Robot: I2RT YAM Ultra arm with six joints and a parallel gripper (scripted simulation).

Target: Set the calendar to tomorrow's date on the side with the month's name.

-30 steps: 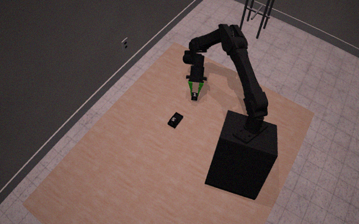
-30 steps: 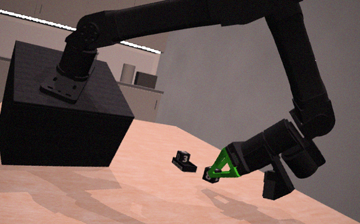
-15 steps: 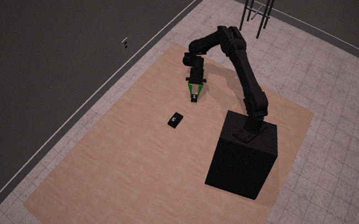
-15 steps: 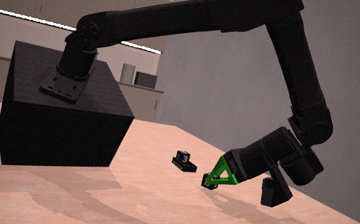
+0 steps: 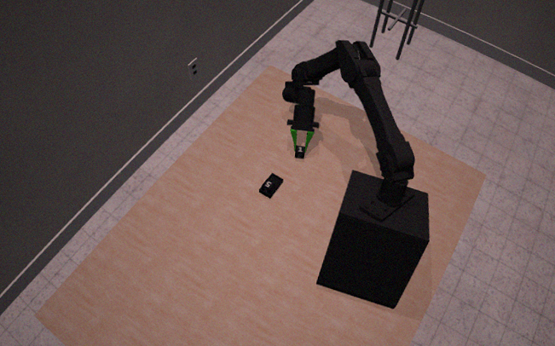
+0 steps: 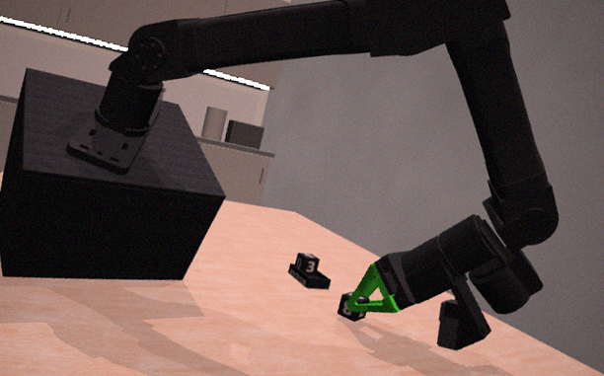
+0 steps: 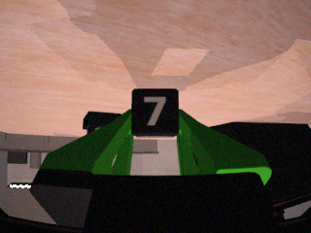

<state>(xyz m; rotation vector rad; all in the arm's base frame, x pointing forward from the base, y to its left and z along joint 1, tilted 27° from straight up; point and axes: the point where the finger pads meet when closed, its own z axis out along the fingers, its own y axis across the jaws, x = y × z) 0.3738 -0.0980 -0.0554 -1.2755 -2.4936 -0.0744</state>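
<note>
The black cube lies 1 cm to the left of my hand and 1 cm below it. Round my hand: black tray 2 cm behind, 16 cm to the left, 2 cm below.
</note>
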